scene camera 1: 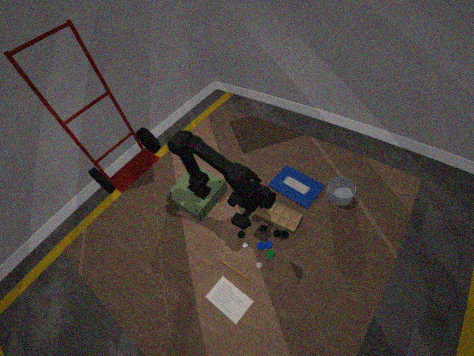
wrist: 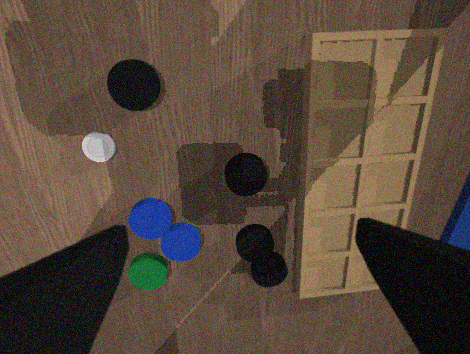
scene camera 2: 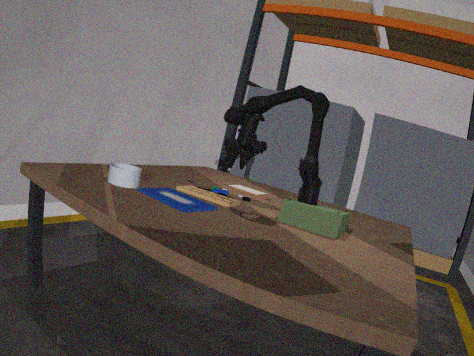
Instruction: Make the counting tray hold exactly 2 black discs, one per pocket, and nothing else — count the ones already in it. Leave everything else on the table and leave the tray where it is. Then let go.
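Observation:
The wooden counting tray (scene camera 1: 285,218) (scene camera 2: 207,196) (wrist: 382,180) has two columns of pockets. The pockets that show in the wrist view are empty; a finger covers part of the lower right. Four loose black discs lie beside its long side: one (wrist: 246,174) near the tray, two touching ones (wrist: 254,242) (wrist: 269,269) below it, and one (scene camera 1: 241,234) (wrist: 134,85) farther away. My gripper (scene camera 2: 234,162) (wrist: 244,232) is open and empty, above the table over the discs. In the wrist view its fingers stand wide apart at both sides.
Two blue discs (wrist: 150,218) (wrist: 181,242), a green disc (scene camera 1: 270,254) (wrist: 148,271) and white discs (scene camera 1: 245,245) (scene camera 1: 259,265) lie nearby. A blue folder (scene camera 1: 311,196), a clear round container (scene camera 1: 341,191) (scene camera 2: 125,176), a thin stick (scene camera 1: 231,267) and a paper sheet (scene camera 1: 229,300) also lie on the table.

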